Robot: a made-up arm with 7 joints. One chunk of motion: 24 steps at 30 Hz.
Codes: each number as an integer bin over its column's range. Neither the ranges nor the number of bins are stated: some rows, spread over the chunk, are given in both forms.
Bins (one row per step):
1: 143 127 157 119 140 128
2: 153 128 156 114 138 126
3: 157 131 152 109 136 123
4: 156 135 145 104 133 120
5: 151 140 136 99 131 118
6: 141 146 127 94 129 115
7: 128 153 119 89 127 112
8: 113 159 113 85 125 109
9: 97 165 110 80 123 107
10: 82 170 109 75 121 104
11: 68 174 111 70 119 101
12: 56 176 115 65 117 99
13: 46 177 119 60 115 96
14: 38 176 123 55 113 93
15: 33 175 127 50 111 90
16: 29 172 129 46 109 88
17: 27 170 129 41 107 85
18: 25 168 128 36 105 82
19: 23 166 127 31 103 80
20: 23 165 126 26 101 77
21: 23 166 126 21 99 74
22: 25 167 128 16 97 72
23: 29 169 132 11 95 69
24: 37 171 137 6 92 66
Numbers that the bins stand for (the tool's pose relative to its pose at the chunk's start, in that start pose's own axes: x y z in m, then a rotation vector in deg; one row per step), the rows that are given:
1: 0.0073 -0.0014 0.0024 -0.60 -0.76 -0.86
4: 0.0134 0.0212 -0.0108 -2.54 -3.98 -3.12
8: -0.0068 0.0889 -0.0459 -5.00 -7.65 -6.22
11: -0.0280 0.1313 -0.0481 -6.94 -10.40 -8.48
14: -0.0421 0.1369 -0.0349 -8.88 -13.15 -10.74
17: -0.0473 0.1200 -0.0284 -10.69 -15.91 -13.00
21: -0.0492 0.1087 -0.0316 -13.28 -19.58 -16.11
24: -0.0426 0.1228 -0.0196 -15.22 -22.79 -18.36
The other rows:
2: 0.0120 0.0014 0.0013 -1.25 -1.68 -1.42
3: 0.0139 0.0099 -0.0031 -1.89 -2.60 -2.27
5: 0.0111 0.0353 -0.0207 -3.19 -4.89 -3.68
6: 0.0064 0.0522 -0.0305 -3.84 -5.81 -4.53
7: 0.0002 0.0720 -0.0393 -4.48 -6.73 -5.38
9: -0.0144 0.1059 -0.0492 -5.65 -8.56 -6.79
10: -0.0214 0.1200 -0.0503 -6.29 -9.48 -7.64
12: -0.0336 0.1369 -0.0437 -7.59 -11.32 -9.05
13: -0.0384 0.1398 -0.0393 -8.24 -12.24 -9.89
15: -0.0445 0.1341 -0.0305 -9.53 -14.07 -11.59
16: -0.0464 0.1256 -0.0284 -10.05 -14.99 -12.15
18: -0.0482 0.1144 -0.0295 -11.34 -16.82 -13.85
19: -0.0492 0.1087 -0.0305 -11.99 -17.74 -14.41
20: -0.0492 0.1059 -0.0316 -12.64 -18.66 -15.26
22: -0.0482 0.1115 -0.0295 -13.93 -20.49 -16.67
23: -0.0464 0.1172 -0.0251 -14.58 -21.41 -17.52

